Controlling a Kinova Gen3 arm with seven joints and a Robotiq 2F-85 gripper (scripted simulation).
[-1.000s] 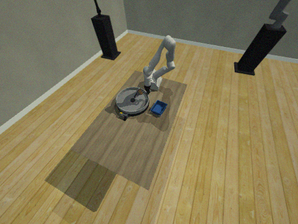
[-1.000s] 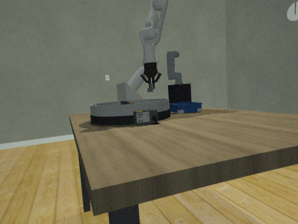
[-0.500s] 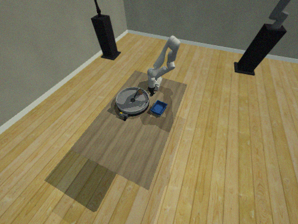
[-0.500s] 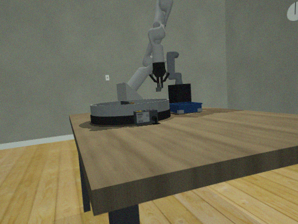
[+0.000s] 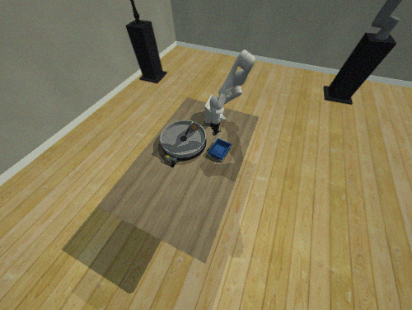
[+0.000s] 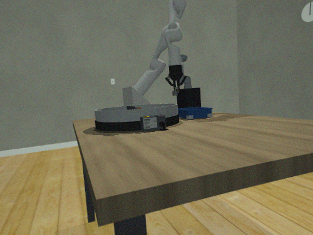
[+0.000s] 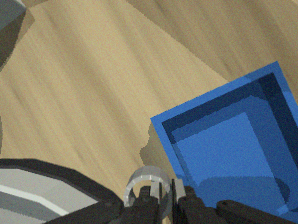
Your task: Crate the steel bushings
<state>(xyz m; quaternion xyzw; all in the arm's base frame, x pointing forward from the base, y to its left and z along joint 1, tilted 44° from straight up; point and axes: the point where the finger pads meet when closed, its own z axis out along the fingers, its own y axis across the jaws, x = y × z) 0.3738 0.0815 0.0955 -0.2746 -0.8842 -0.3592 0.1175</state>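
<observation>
Right now the blue crate is 140 mm below my hand, 70 mm to the left of it and 60 mm ahead of it. Round my hand: grey turning table: 290 mm to the right, 120 mm below, 90 mm ahead.
</observation>
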